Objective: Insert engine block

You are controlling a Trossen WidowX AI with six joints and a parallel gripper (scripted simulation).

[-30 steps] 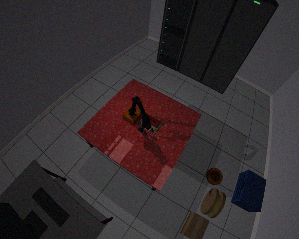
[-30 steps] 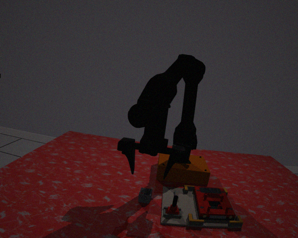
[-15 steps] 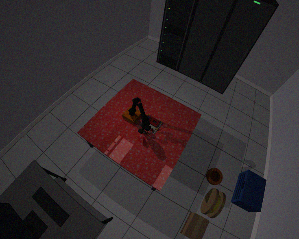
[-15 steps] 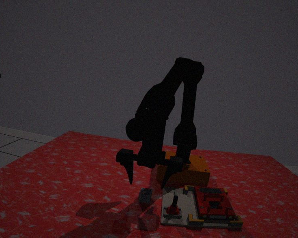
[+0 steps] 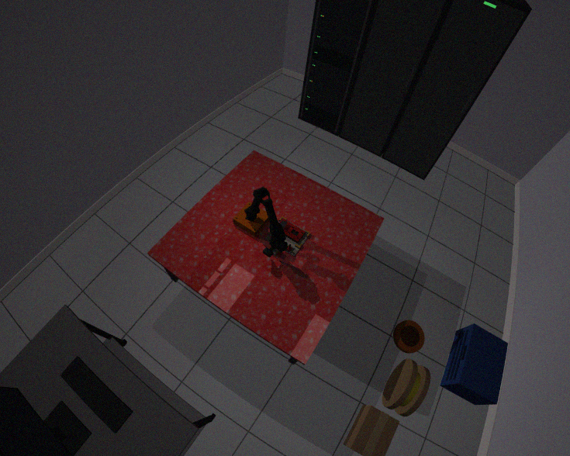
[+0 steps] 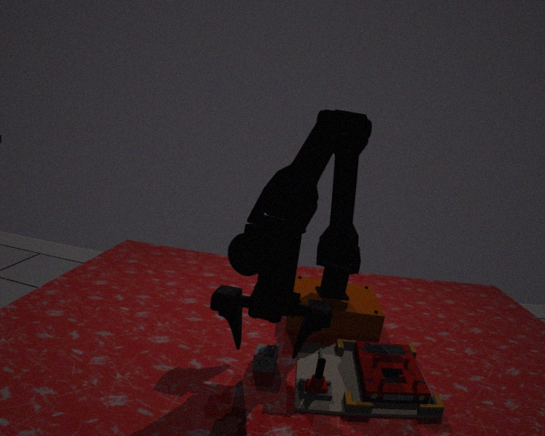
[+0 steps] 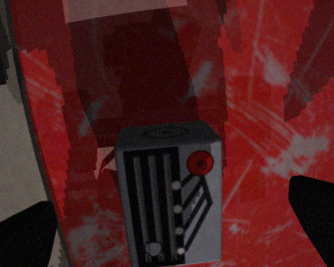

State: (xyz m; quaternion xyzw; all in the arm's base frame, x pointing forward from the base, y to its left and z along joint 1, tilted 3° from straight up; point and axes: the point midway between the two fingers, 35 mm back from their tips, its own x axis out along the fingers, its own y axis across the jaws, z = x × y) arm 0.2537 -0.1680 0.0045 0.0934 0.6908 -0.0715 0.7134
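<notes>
Now: gripper tip 18 cm to the right of the grey base plate, 5 cm short of it and 1 cm above it. The rest, counted from my gripper tip: engine block (1 cm to the left, 1 cm below).
</notes>
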